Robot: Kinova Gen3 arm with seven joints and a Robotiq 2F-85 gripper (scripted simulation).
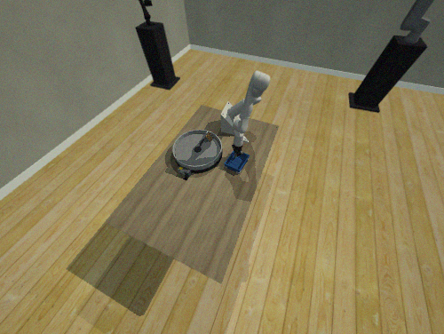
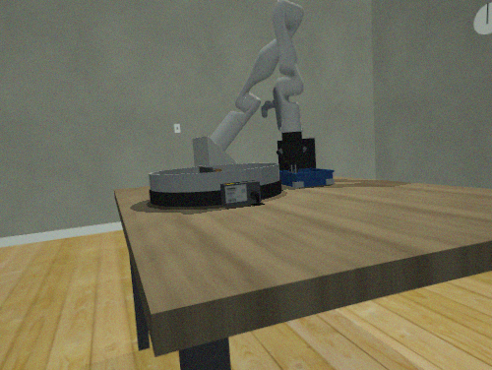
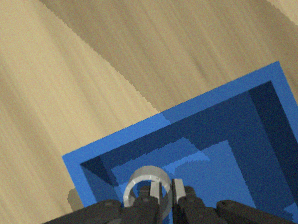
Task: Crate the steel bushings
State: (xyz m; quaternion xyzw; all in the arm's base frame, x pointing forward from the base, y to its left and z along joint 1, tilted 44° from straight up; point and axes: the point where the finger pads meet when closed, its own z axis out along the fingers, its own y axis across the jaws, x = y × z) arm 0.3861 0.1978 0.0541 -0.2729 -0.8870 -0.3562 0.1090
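Right now my hand is 50 mm short of the blue crate, 10 mm to the right of it and 30 mm above it. Also, from my hand: grey turning table: 70 mm ahead, 340 mm to the right, 10 mm below.
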